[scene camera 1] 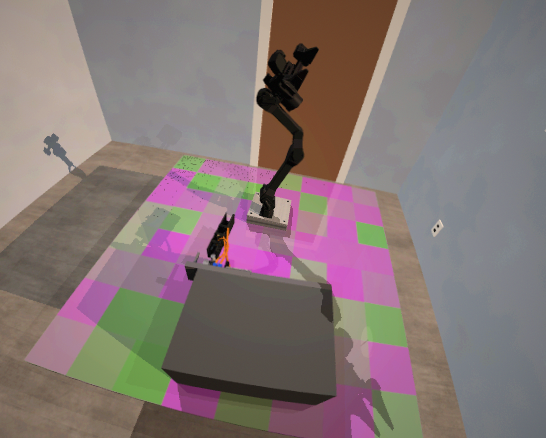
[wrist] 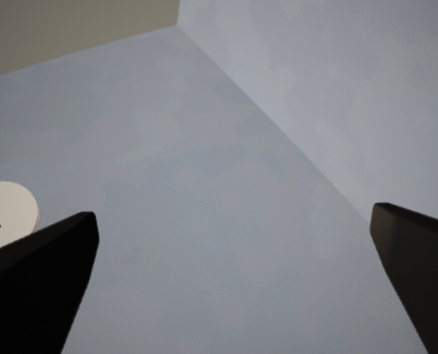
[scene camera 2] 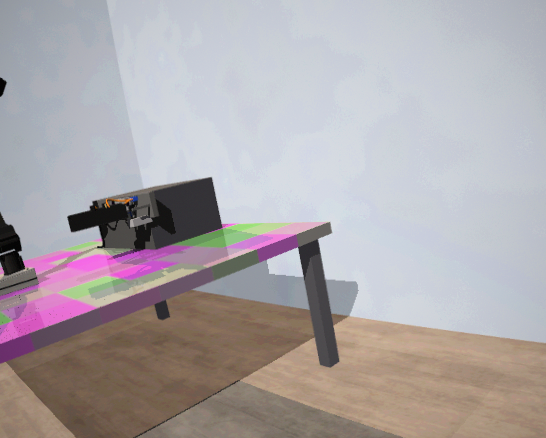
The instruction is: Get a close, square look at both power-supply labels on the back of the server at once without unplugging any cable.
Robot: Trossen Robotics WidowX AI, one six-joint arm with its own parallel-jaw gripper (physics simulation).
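Where they show: gripper, fingertip midpoint: (scene camera 1: 312, 58) (wrist: 235, 222); arm's base, origin of the base link: (scene camera 1: 266, 212) (scene camera 2: 14, 272).
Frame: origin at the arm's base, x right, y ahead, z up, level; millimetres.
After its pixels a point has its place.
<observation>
The server (scene camera 1: 255, 335) {x -83, y 649, z 158 mm} (scene camera 2: 189, 215) {x 135, y 642, z 36 mm} is a large dark grey box on the table, its cabled back facing the arm's base. A black slatted arm (scene camera 1: 216, 244) (scene camera 2: 92, 219) {x 150, y 264, z 114 mm} juts out from that back at one side. Orange cables (scene camera 1: 228, 240) {x 98, y 324, z 129 mm} (scene camera 2: 120, 200) {x 83, y 405, z 150 mm} run along it near a blue plug (scene camera 1: 217, 265) {x 87, y 463, z 160 mm} (scene camera 2: 134, 199) {x 107, y 449, z 143 mm}. The power-supply labels cannot be made out in any view. My gripper (wrist: 235, 222) {x -79, y 78, z 713 mm} is open and empty, its two dark fingers wide apart. It is raised high above the arm's base, away from the server, and the wrist view faces walls and ceiling.
The robot arm (scene camera 1: 298, 142) {x -86, y -3, z 406 mm} rises from a pale base plate (scene camera 1: 283, 219) {x -90, y 16, z -4 mm} (scene camera 2: 25, 280) {x 90, y 12, z -25 mm} on the pink and green checkered table (scene camera 1: 382, 320) {x -566, y 421, z -47 mm} (scene camera 2: 240, 242) {x 488, y 595, z -48 mm}. A brown door (scene camera 1: 332, 45) stands behind it. A wall socket (scene camera 1: 437, 228) is at the right. A pale round object (wrist: 15, 210) shows at the wrist view's left edge.
</observation>
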